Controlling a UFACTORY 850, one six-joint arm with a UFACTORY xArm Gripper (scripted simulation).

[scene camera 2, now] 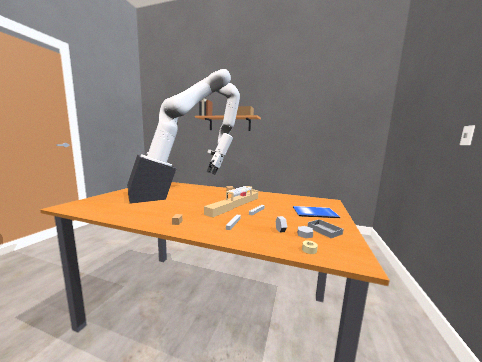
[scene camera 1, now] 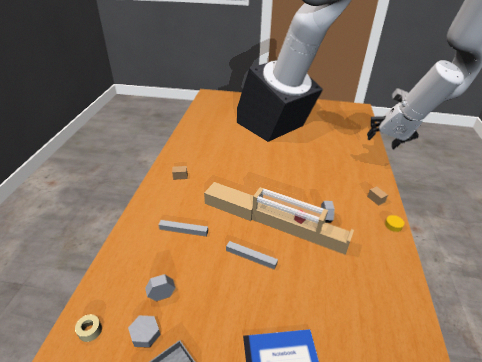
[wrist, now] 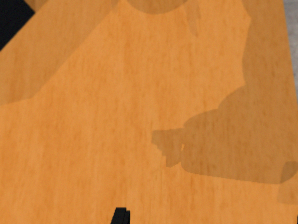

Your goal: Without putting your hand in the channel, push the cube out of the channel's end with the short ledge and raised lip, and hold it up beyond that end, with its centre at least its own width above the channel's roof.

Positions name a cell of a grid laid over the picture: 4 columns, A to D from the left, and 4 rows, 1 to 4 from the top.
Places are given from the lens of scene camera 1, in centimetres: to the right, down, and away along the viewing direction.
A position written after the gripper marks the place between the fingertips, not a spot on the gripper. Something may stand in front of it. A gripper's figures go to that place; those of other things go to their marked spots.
gripper (scene camera 1: D2): 47, -13, 112
see-through barred roof (scene camera 1: C3): 12, 6, 92
